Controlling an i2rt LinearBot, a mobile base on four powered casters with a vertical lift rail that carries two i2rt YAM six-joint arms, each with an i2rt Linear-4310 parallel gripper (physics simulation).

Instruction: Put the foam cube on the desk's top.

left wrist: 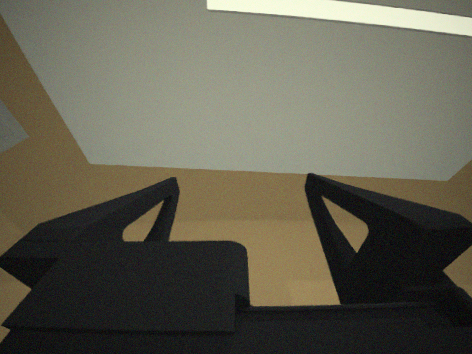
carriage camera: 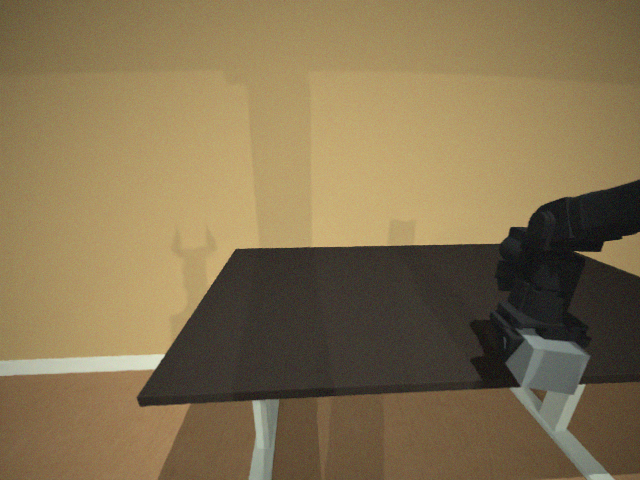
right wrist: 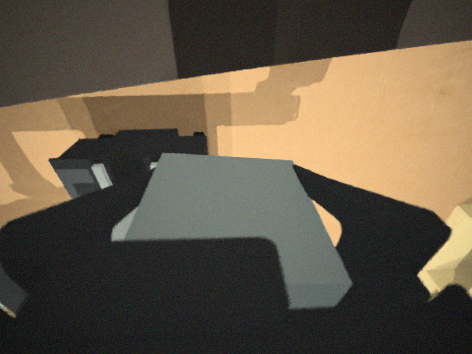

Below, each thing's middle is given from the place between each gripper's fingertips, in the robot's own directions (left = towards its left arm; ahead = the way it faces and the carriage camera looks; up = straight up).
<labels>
My right hand is 4 cm below the grey foam cube (carriage camera: 551, 365) and 2 cm past it.
Now: the grey foam cube 240 mm ahead of my left hand, 700 mm to the right of it and 340 mm below it.
</labels>
